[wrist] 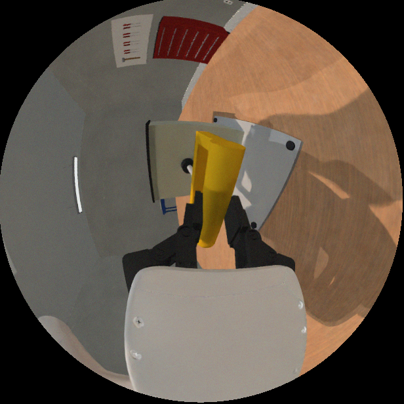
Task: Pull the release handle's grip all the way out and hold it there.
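The release handle's yellow grip (pixel 220 167) stands in the middle of the wrist view, its lower part between the fingers. My gripper (pixel 213 203) is shut on this grip, one black finger on each side. A pale rod (pixel 190 170) shows at the grip's left side, coming from a round black bushing (pixel 186 164) in the upright beige panel (pixel 169 150). The panel stands at a grey base plate (pixel 270 167) with black bolts. The grip hides part of the rod and panel, so how far the rod is out cannot be read exactly.
The wooden table top (pixel 345 185) lies to the right, with arm shadows on it. Beyond its edge are the grey floor, a red slotted panel (pixel 187 40), a white sheet with tool pictures (pixel 132 41), and a small blue object (pixel 169 206) below the beige panel.
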